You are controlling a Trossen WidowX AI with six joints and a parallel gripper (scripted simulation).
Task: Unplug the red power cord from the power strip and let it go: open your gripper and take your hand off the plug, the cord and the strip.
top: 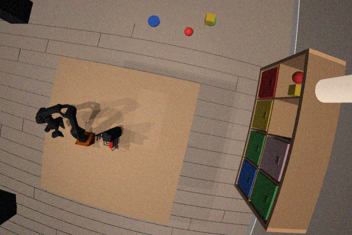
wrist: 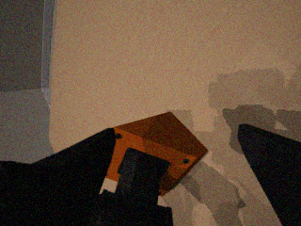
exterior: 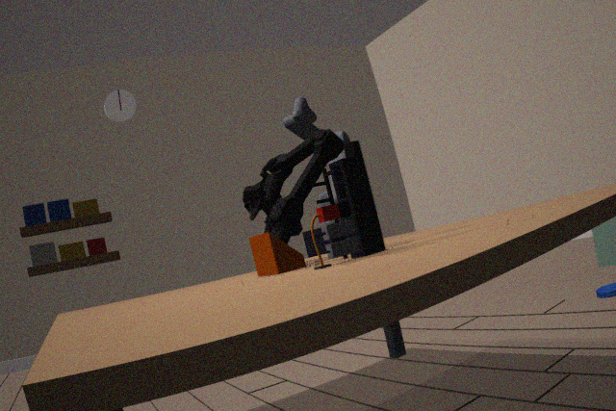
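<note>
Now: gripper tip 41 cm short of the red plug, 1 cm to the left of it and 1 cm above it. From my gripper tip the other things lie so: black panel 42 cm ahead, 6 cm to the left, 2 cm below.
</note>
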